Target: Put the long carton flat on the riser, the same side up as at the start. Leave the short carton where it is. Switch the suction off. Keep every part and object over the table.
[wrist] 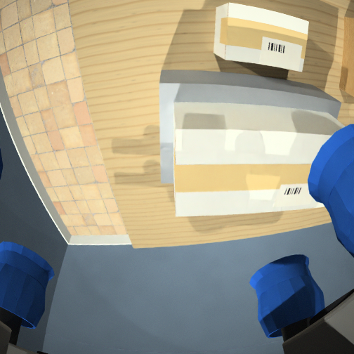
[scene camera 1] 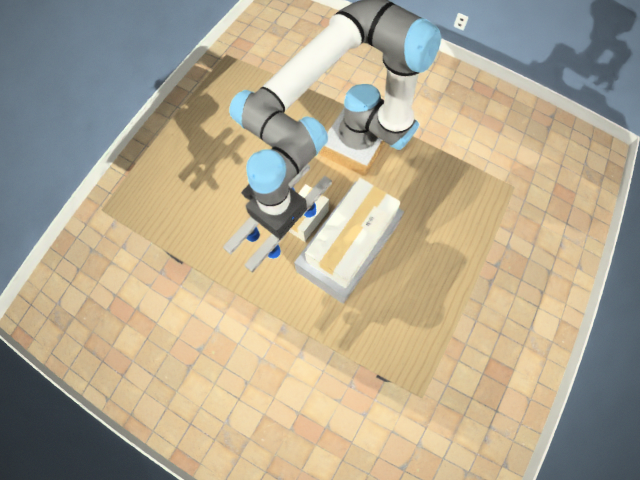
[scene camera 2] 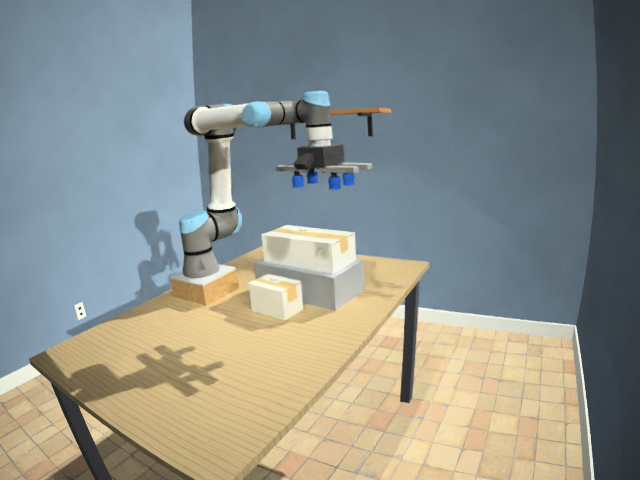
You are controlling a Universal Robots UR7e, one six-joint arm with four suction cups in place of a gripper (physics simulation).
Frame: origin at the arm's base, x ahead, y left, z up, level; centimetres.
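Seen in the pictures: hand, its tool point: (scene camera 2: 323,185); arm's base, origin of its link: (scene camera 1: 358,133) (scene camera 2: 201,271).
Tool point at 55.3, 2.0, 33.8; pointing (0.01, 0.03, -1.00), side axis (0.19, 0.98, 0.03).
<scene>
Pixels of each thing's top centre, then the offset from my tool point to it, as dx, dy, dz. Level surfaces: height alone.
- long white carton, centre of its top: (scene camera 1: 354,226) (scene camera 2: 307,233) -15.3, +14.8, -20.0
- grey riser, centre of its top: (scene camera 1: 350,236) (scene camera 2: 307,261) -15.7, +14.2, -30.4
- short white carton, centre of its top: (scene camera 2: 274,282) (scene camera 1: 304,207) -18.1, -4.7, -32.0
- table, height of its surface: dz -42.4
The long white carton (scene camera 1: 356,232) (scene camera 2: 299,250) (wrist: 220,177) lies flat on the grey riser (scene camera 1: 321,279) (scene camera 2: 330,289) (wrist: 166,125), its tan tape strip and barcode label facing up. The short white carton (scene camera 1: 316,219) (scene camera 2: 273,299) (wrist: 250,40) stands on the table beside the riser, also with tape and barcode on top. My gripper (scene camera 1: 281,222) (scene camera 2: 323,180) is open, its blue suction cups bare, and hangs well above both cartons, clear of them. It partly hides the short carton in the scene camera 1 view.
The table (scene camera 1: 170,217) (scene camera 2: 289,392) bears the arm's wooden base block (scene camera 1: 346,157) (scene camera 2: 204,291) beyond the cartons. An orange wall shelf (scene camera 2: 361,111) is behind the arm in the scene camera 2 view.
</scene>
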